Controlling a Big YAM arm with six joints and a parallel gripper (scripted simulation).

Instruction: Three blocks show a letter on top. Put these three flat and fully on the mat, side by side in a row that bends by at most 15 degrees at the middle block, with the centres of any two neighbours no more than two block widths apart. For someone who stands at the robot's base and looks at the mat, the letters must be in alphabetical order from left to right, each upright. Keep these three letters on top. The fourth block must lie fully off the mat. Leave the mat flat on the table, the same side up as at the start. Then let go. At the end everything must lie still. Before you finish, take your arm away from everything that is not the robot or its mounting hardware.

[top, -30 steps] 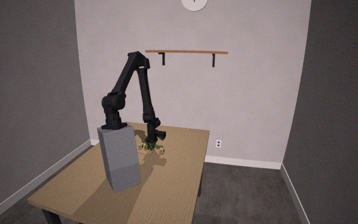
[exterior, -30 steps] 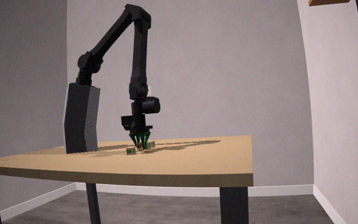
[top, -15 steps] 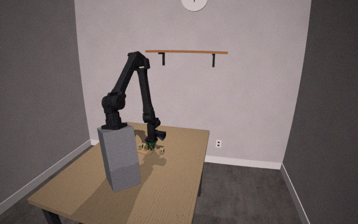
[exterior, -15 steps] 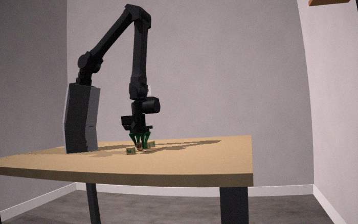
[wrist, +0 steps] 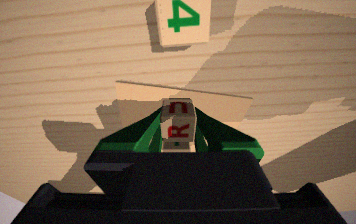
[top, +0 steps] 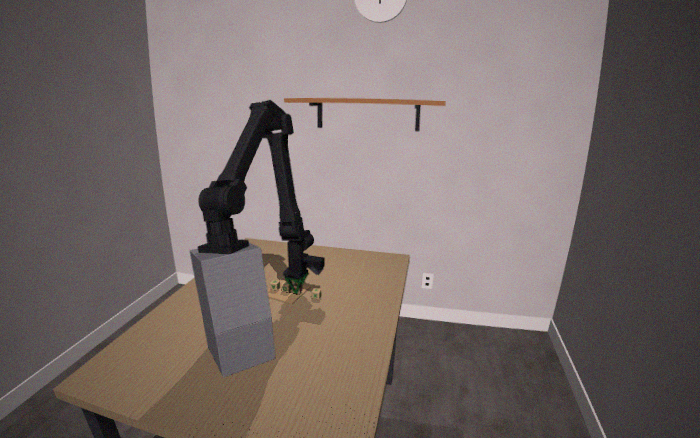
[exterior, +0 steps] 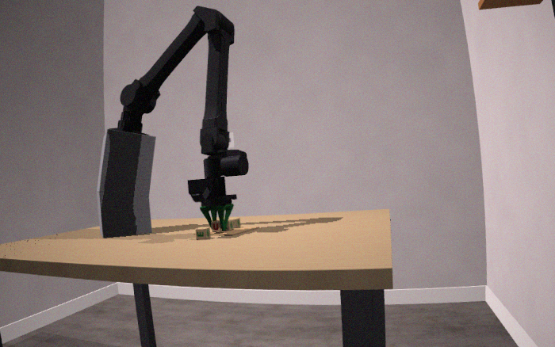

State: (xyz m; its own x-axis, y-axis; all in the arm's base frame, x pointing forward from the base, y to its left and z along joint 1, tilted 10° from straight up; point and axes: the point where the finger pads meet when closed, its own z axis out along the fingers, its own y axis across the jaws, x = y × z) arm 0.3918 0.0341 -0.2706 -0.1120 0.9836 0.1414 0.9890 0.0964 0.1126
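The green-lettered block lies 50 mm to the left of my hand. The rest, counted from my hand: dark block (90 mm to the left, 10 mm behind); pale mat (50 mm to the left, 20 mm below).
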